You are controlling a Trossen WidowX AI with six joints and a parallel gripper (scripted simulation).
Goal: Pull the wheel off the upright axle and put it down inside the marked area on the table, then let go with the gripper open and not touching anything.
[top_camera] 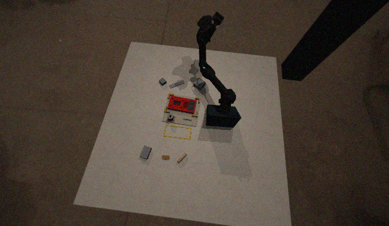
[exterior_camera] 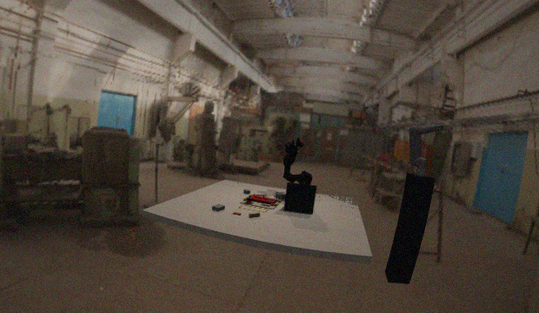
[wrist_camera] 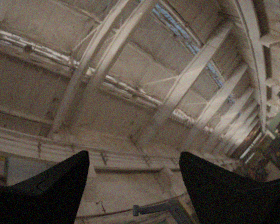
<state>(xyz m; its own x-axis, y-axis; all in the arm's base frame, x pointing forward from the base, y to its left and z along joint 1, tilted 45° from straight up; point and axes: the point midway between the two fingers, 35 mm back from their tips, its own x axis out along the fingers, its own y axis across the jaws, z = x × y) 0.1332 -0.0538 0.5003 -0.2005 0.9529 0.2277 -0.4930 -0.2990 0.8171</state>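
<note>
The wheel is 220 mm ahead of my gripper tip, 420 mm to the left of it and 450 mm below it. The rest, counted from my gripper tip: grey block (340 mm ahead, 680 mm to the left, 470 mm below).
</note>
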